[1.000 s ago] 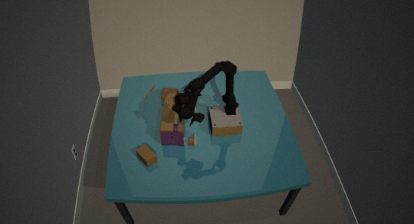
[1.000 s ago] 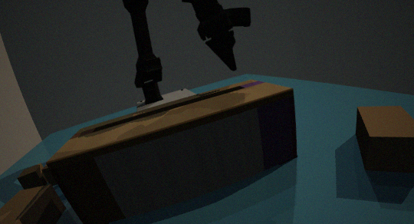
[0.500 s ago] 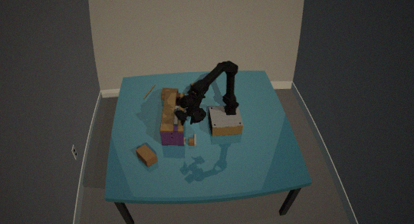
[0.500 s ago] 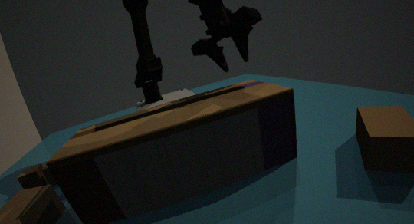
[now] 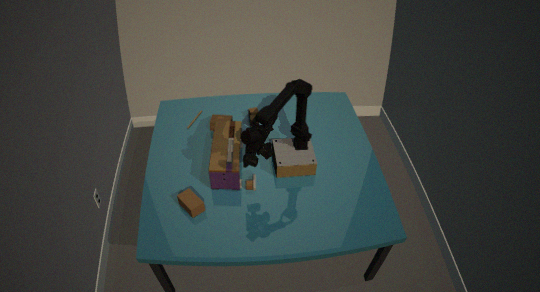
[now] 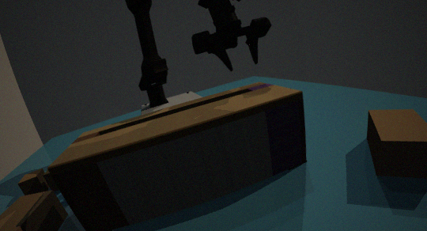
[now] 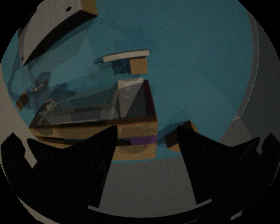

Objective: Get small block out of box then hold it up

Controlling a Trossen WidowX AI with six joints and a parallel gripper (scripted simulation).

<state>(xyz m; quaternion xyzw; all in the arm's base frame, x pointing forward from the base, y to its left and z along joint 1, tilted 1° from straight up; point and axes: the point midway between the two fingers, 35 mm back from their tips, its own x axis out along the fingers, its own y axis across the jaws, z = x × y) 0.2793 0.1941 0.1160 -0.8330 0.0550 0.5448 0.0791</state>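
The brown block lies 2 cm behind my gripper tip and 15 cm below it. From my gripper tip the other things lie so: thin stick 28 cm ahead, 58 cm to the right, 16 cm below; box 5 cm ahead, 18 cm to the right, 10 cm below.
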